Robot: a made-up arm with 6 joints.
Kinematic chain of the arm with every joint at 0, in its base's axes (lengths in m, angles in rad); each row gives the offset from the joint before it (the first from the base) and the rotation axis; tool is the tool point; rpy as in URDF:
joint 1: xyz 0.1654 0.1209 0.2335 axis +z
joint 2: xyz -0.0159 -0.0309 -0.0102 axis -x
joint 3: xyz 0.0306 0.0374 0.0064 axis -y
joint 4: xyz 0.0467 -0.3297 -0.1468 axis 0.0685 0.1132 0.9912
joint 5: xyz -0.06 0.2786 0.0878 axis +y
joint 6: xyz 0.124 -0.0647 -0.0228 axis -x
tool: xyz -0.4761 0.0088 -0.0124 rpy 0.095 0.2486 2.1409
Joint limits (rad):
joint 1: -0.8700..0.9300
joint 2: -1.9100..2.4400
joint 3: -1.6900..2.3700
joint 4: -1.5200..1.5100
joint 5: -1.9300..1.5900
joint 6: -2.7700..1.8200
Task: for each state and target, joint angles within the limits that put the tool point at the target. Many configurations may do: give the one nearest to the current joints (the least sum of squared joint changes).
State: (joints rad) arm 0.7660 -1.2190 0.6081 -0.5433 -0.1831 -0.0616
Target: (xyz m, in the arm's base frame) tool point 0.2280 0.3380 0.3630
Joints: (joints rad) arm 0.6607 -1.5058 0.7706 -0.9652 -0.2606 -0.0784
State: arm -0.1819 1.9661 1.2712 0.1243 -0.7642 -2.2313
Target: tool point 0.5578 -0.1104 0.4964
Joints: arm 0.1893 1.6558 1.6336 0.5540 -0.8708 -2.2254
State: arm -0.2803 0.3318 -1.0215 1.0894 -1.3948 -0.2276
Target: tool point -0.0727 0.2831 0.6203
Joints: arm -0.5417 0.6987 -1.6900 0.5476 -0.9442 -0.2638
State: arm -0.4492 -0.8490 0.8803 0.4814 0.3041 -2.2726
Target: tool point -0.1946 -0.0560 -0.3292
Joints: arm -0.6335 -0.8028 0.8088 1.2980 0.1390 -2.2596
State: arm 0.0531 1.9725 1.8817 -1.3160 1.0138 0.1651
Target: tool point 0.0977 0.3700 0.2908
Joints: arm -0.2263 1.1132 1.3728 -1.4871 1.0541 0.1858
